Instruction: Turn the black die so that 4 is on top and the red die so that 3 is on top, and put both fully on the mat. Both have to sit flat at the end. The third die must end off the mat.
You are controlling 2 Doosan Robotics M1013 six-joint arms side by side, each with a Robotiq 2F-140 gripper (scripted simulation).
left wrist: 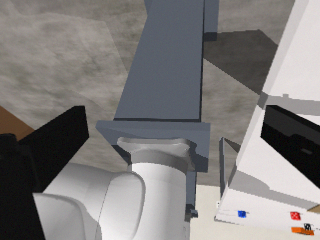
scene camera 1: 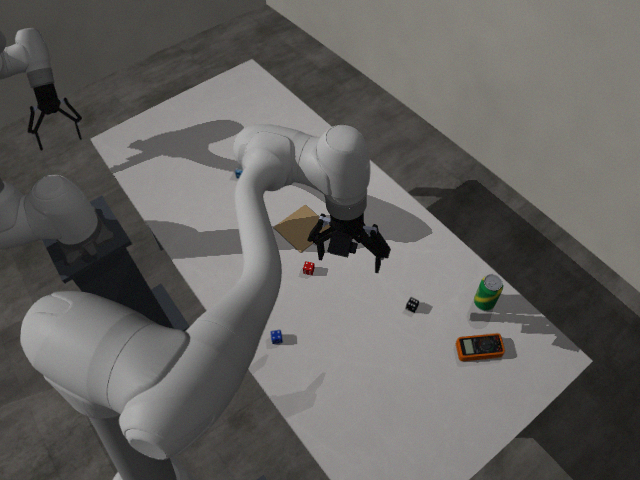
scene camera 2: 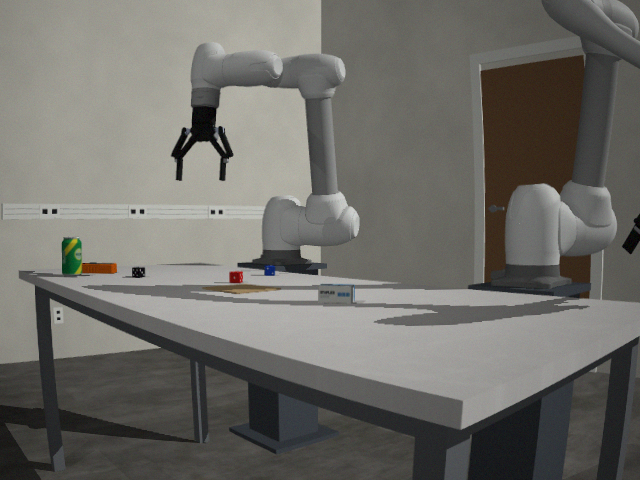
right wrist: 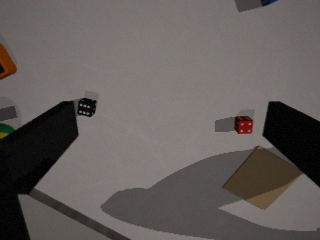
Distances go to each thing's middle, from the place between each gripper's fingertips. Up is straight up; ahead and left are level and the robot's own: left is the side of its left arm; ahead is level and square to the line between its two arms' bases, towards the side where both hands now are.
The tan mat (scene camera 1: 296, 228) lies 350 mm to the left of my right hand (scene camera 2: 200, 180), 300 mm below it and 70 mm ahead of it.
I see my left gripper (scene camera 1: 61, 144) 560 mm short of the tan mat, 790 mm to the left of it and 120 mm above it.
